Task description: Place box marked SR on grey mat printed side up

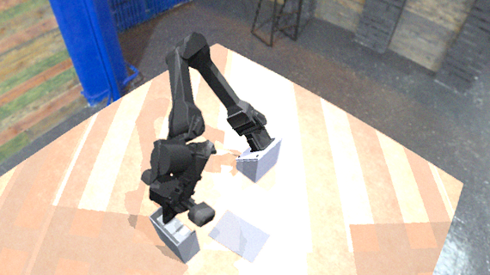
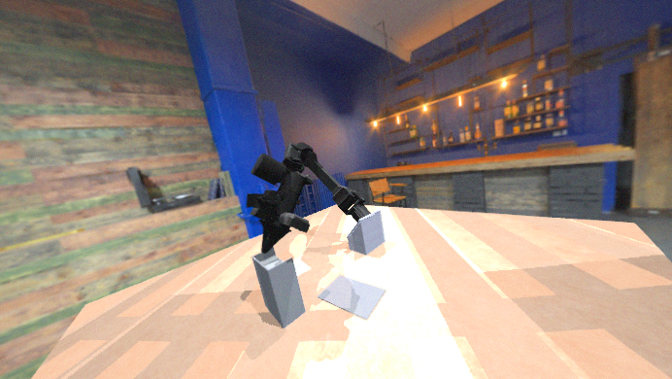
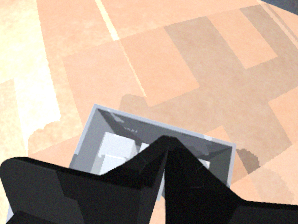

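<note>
My gripper tip is 2 cm past the SR box, 3 cm to the right of it and 10 cm above it. Round my gripper tip: grey mat (14 cm behind, 12 cm to the left, 16 cm below); flat white item (14 cm behind, 13 cm to the right, 16 cm below).
</note>
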